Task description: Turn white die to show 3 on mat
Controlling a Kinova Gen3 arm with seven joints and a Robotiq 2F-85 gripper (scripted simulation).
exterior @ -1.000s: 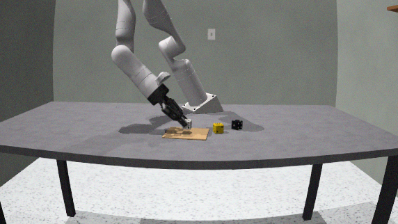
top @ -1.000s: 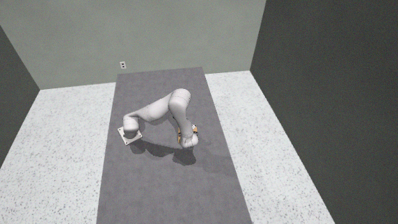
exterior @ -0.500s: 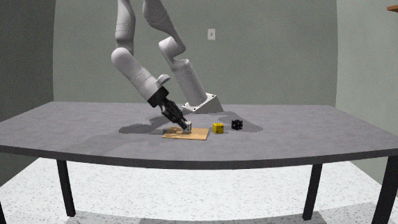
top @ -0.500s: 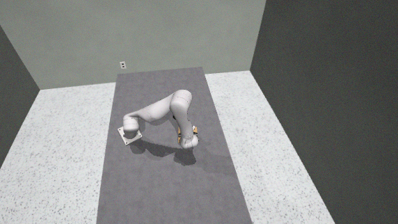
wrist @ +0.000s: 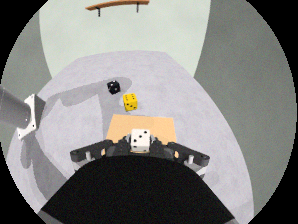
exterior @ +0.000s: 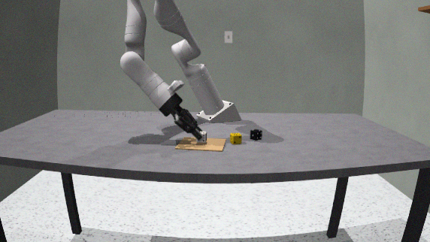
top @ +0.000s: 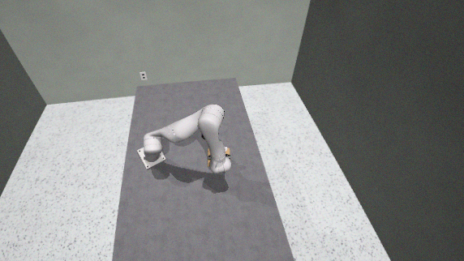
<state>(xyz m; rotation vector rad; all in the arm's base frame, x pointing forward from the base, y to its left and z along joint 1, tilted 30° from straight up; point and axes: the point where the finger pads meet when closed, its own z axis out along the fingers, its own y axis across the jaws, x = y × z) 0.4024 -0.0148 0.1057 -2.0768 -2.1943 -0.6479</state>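
The white die lies 10 mm to the left of my hand and 10 mm below it. Round my hand: tan mat: 30 mm below, 10 mm to the left; then yellow die: 120 mm to the left, 20 mm below, 20 mm behind; then black die: 190 mm to the left, 70 mm behind, 20 mm below.
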